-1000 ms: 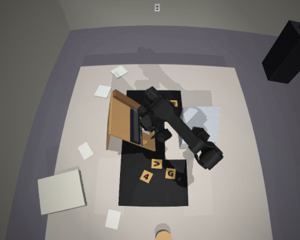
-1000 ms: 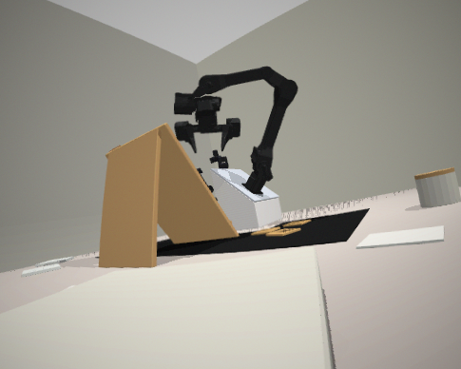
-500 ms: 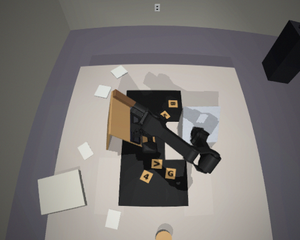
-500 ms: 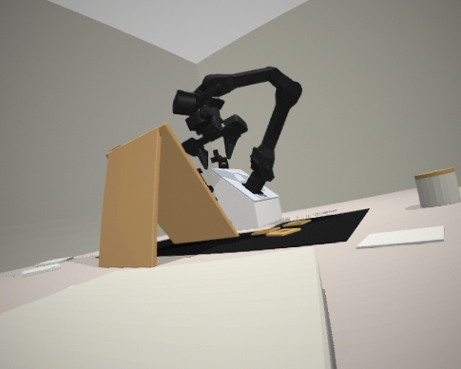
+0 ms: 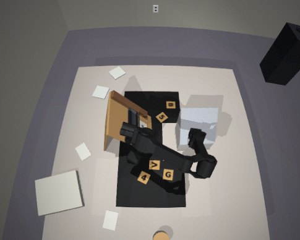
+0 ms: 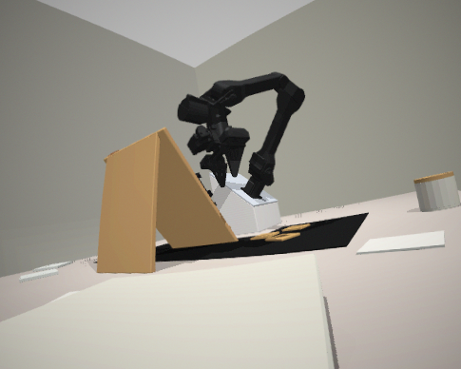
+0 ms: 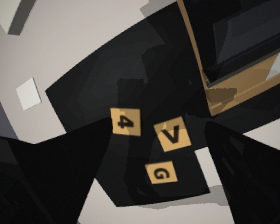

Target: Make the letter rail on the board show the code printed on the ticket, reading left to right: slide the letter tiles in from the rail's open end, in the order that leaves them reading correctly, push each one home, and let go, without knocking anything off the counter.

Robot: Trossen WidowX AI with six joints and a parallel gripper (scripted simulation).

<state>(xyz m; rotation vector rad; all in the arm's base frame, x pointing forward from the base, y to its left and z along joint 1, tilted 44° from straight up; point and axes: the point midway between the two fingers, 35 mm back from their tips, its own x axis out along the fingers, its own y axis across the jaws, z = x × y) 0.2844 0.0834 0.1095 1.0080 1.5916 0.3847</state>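
My gripper tip is 3 cm past the tile marked 4, 10 cm to the right of it and 15 cm above it. Round my gripper tip: black mat 8 cm behind, 13 cm to the right, 15 cm below; then white ticket 1 cm ahead, 17 cm to the right, 8 cm below; then v tile 8 cm behind, 2 cm to the left, 15 cm below.
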